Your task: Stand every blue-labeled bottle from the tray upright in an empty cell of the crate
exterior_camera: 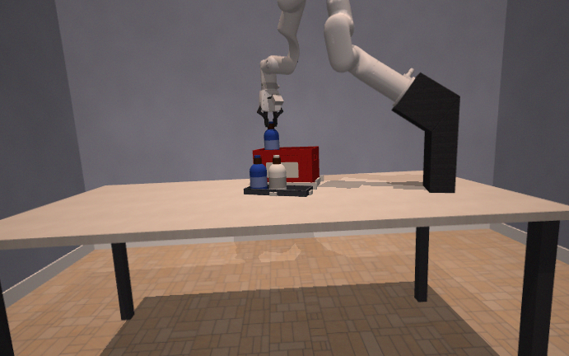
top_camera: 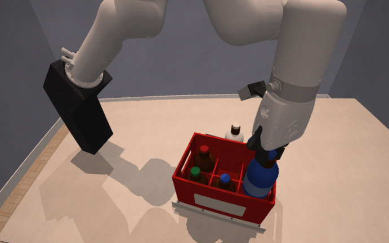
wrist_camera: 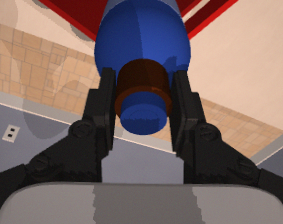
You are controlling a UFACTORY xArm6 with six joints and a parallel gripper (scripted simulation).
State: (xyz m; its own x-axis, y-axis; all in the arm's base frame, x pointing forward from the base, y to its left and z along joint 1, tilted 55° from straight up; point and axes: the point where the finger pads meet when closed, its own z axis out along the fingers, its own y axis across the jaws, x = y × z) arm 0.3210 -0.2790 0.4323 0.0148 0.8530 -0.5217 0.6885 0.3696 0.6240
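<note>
The crate is 40 mm behind my hand, 90 mm to the left of it and 210 mm below it. Round my hand: dark tray 80 mm ahead, 230 mm to the left, 290 mm below; then white-labeled bottle 80 mm ahead, 230 mm to the left, 210 mm below.
</note>
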